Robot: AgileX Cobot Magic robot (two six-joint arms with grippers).
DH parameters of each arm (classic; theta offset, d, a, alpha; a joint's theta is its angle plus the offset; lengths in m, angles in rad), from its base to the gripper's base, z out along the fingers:
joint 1: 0 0.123 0 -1.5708
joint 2: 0.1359 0 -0.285 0
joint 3: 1.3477 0 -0.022 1.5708
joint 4: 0 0.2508 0 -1.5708
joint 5: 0 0 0.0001 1.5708
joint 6: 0 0.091 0 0
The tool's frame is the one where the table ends.
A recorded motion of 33 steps. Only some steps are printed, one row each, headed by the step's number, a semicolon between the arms.
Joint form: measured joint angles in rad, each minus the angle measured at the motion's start. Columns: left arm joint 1, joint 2, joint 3, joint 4, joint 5, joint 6; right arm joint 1, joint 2, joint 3, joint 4, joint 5, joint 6.
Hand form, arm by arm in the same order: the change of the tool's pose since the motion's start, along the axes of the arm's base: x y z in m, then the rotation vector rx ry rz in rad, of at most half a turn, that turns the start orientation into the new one. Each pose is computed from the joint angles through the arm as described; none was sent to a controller.
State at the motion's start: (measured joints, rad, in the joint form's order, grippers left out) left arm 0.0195 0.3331 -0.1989 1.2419 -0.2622 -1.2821; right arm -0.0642 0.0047 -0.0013 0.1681 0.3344 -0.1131
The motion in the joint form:
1: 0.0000 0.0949 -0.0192 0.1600 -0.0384 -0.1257; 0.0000 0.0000 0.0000 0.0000 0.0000 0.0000
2: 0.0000 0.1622 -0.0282 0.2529 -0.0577 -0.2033; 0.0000 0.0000 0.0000 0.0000 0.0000 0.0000
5: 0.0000 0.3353 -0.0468 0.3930 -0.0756 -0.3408; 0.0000 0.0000 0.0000 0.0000 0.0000 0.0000
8: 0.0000 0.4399 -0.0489 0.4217 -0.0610 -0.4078; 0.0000 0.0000 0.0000 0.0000 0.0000 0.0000
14: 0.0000 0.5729 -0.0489 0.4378 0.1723 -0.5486; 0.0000 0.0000 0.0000 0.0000 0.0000 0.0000
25: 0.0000 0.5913 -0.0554 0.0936 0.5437 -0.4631; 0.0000 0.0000 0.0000 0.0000 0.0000 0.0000
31: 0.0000 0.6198 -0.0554 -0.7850 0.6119 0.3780; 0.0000 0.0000 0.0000 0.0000 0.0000 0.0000
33: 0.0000 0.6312 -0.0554 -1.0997 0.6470 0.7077; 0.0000 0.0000 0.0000 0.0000 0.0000 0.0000
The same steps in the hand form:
1: 0.0122 -0.0040 -0.0052 0.0332 0.1007 -0.0489; 0.0000 0.0000 0.0000 0.0000 0.0000 0.0000
2: 0.0206 -0.0058 -0.0112 0.0464 0.1804 -0.0742; 0.0000 0.0000 0.0000 0.0000 0.0000 0.0000
5: 0.0415 -0.0070 -0.0291 0.0419 0.3787 -0.0988; 0.0000 0.0000 0.0000 0.0000 0.0000 0.0000
8: 0.0529 -0.0054 -0.0431 0.0025 0.5000 -0.0791; 0.0000 0.0000 0.0000 0.0000 0.0000 0.0000
14: 0.0691 0.0156 -0.0632 -0.0656 0.6340 0.1819; 0.0000 0.0000 0.0000 0.0000 0.0000 0.0000
25: 0.0655 0.0482 -0.0665 -0.2166 0.6571 0.6151; 0.0000 0.0000 0.0000 0.0000 0.0000 0.0000
31: 0.0535 0.0371 -0.0879 -0.2400 0.9550 0.5590; 0.0000 0.0000 0.0000 0.0000 0.0000 0.0000
33: 0.0500 0.0281 -0.0936 -0.2396 1.0553 0.4668; 0.0000 0.0000 0.0000 0.0000 0.0000 0.0000

